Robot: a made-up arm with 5 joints. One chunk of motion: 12 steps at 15 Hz.
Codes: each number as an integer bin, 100 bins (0 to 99) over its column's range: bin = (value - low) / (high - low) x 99, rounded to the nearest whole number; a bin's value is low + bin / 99 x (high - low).
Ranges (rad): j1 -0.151..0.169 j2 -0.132..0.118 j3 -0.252..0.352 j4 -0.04..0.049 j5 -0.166..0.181
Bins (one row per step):
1: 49 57 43 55 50
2: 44 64 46 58 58
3: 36 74 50 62 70
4: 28 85 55 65 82
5: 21 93 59 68 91
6: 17 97 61 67 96
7: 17 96 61 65 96
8: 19 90 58 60 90
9: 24 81 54 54 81
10: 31 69 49 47 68
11: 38 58 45 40 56
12: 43 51 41 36 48
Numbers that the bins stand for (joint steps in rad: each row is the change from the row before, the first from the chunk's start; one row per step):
1: 0.00738 0.01194 0.01034 0.00944 0.00925
2: -0.00878 0.02962 0.02865 0.01214 0.03729
3: -0.03464 0.05487 0.05305 0.01574 0.07935
4: -0.06049 0.08265 0.08356 0.01843 0.12141
5: -0.08312 0.10285 0.10796 0.02113 0.15296
6: -0.09605 0.11295 0.12016 0.02023 0.17048
7: -0.09605 0.11042 0.12016 0.01843 0.17048
8: -0.08959 0.09527 0.10186 0.01394 0.14945
9: -0.07342 0.07255 0.07745 0.00855 0.11791
10: -0.05080 0.04224 0.04695 0.00225 0.07234
11: -0.02817 0.01446 0.02255 -0.00404 0.03028
12: -0.01201 -0.00321 -0.00186 -0.00764 0.00224

